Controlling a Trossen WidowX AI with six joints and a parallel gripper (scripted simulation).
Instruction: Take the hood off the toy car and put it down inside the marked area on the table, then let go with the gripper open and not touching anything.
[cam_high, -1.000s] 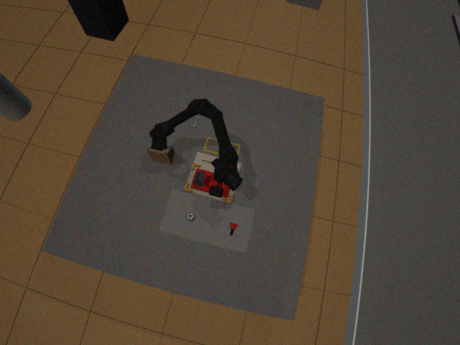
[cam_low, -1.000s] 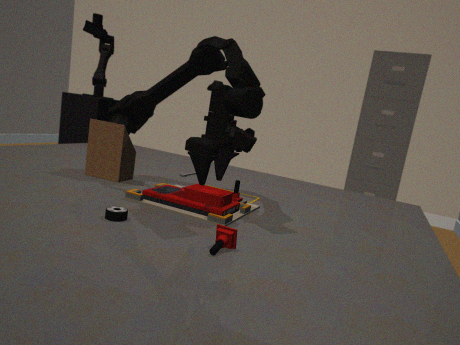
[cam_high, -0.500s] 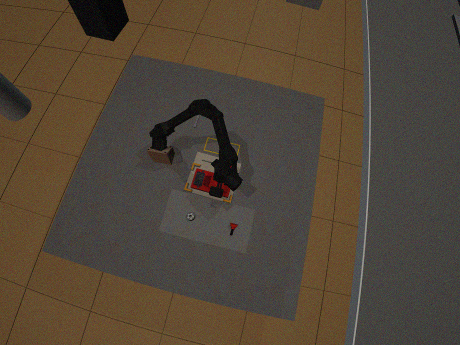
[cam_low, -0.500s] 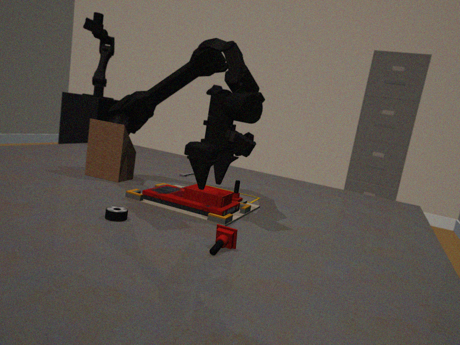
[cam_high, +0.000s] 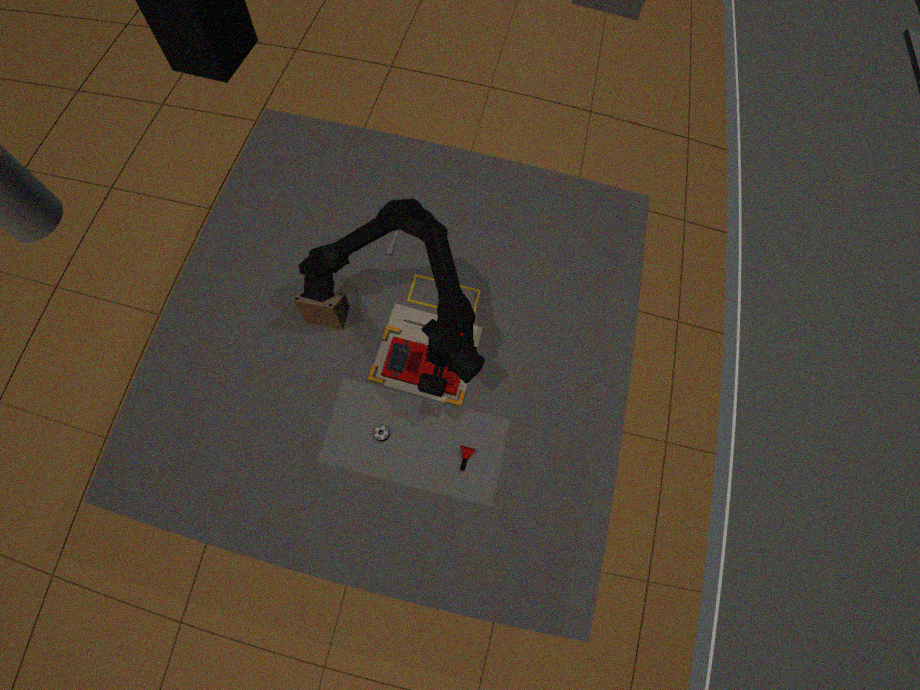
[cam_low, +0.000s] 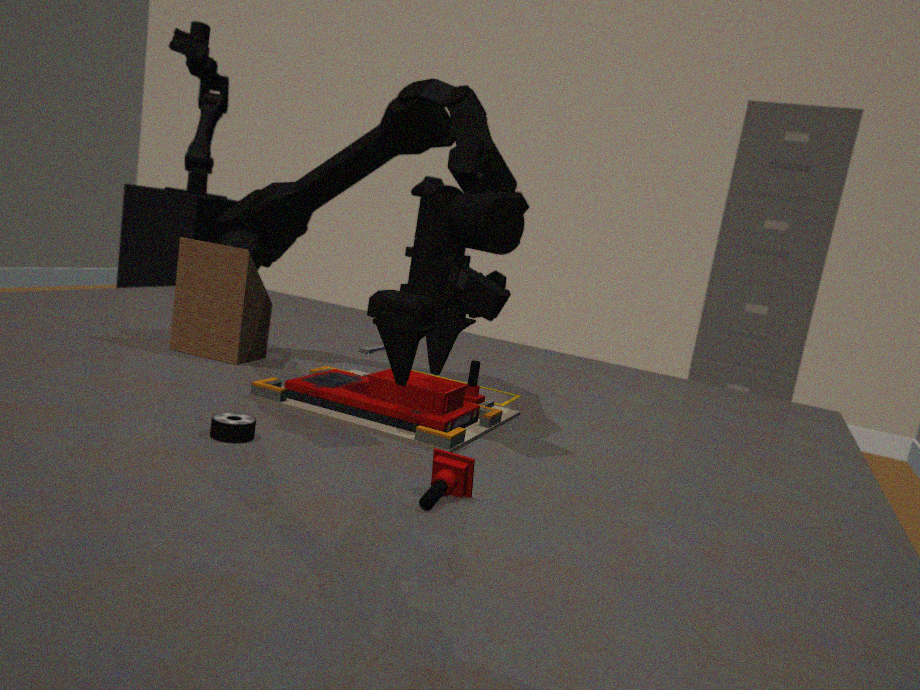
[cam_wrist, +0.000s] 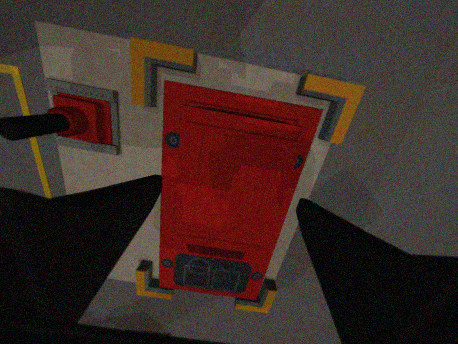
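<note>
My gripper tip is now 10 mm above the red hood. From my gripper tip the other things lie so: black wheel 200 mm to the right, 90 mm behind, 40 mm below.
</note>
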